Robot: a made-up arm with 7 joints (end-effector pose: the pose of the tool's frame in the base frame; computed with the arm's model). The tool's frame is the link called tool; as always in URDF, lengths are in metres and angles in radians. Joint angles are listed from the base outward.
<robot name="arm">
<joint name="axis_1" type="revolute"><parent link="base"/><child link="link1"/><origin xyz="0 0 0.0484" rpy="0 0 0"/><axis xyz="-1 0 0"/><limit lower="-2.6" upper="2.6" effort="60" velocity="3"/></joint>
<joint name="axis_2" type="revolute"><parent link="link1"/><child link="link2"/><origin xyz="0.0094 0.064 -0.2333" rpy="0 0 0"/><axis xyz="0 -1 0"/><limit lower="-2.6" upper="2.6" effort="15" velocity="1.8"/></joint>
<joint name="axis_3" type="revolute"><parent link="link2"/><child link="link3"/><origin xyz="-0.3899 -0.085 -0.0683" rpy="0 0 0"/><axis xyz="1 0 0"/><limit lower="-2.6" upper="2.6" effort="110" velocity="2.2"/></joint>
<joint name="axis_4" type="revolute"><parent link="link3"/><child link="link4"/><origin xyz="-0.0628 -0.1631 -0.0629" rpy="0 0 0"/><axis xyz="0 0 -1"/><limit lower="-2.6" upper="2.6" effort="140" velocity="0.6"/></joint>
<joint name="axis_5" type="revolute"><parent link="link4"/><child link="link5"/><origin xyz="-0.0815 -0.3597 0.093" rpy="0 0 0"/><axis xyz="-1 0 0"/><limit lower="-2.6" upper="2.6" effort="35" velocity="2.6"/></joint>
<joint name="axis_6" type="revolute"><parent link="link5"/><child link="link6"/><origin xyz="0.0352 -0.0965 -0.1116" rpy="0 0 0"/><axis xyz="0 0 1"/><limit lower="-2.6" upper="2.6" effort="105" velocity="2"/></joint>
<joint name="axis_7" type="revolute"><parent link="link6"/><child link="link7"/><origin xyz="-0.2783 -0.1 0.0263" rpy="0 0 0"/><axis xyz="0 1 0"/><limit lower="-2.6" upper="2.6" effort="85" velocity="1"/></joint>
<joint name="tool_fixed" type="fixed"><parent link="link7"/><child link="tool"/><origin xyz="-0.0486 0.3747 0.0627" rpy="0 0 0"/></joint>
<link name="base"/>
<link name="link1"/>
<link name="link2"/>
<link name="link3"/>
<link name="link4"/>
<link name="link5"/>
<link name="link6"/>
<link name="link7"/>
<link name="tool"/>
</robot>
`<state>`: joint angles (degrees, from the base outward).
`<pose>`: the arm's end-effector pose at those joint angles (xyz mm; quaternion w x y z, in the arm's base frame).
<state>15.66 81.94 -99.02 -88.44 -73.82 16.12 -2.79</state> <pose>-526.6 79.8 -295.0 0.9589 -0.2672 0.0722 0.0631</pose>
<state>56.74 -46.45 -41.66 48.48 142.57 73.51 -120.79</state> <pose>-450.9 557.7 166.9 0.3785 -0.5320 0.7345 0.1850</pose>
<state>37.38 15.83 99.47 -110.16 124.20 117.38 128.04</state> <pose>-62.3 -713.5 -262.5 0.3516 -0.6731 0.0939 -0.6438</pose>
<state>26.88 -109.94 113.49 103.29 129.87 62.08 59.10</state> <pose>330.8 -139.6 443.1 0.4454 -0.6511 -0.4750 -0.3898</pose>
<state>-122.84 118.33 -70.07 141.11 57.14 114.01 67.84</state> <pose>635.6 296.3 814.7 0.0637 0.9511 0.1087 -0.2819</pose>
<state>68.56 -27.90 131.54 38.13 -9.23 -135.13 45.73</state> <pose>-698.2 -355.0 -584.9 0.4050 -0.4324 -0.4144 0.6909</pose>
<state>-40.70 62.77 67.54 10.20 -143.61 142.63 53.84</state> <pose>55.9 616.9 -439.0 0.2140 -0.3141 0.8898 0.2527</pose>
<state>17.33 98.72 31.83 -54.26 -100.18 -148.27 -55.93</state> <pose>148.1 -25.4 -185.3 0.9321 -0.0744 -0.2963 -0.1945</pose>
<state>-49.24 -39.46 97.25 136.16 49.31 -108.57 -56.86</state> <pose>-826.6 -52.3 283.9 0.3826 -0.6437 0.5030 0.4316</pose>
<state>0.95 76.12 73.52 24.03 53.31 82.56 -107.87</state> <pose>368.7 -468.4 -1368.8 0.0026 0.3968 -0.7816 0.4813</pose>
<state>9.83 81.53 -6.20 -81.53 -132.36 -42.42 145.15</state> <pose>-229.3 -261.0 -123.7 0.1069 0.2374 -0.9297 -0.2603</pose>
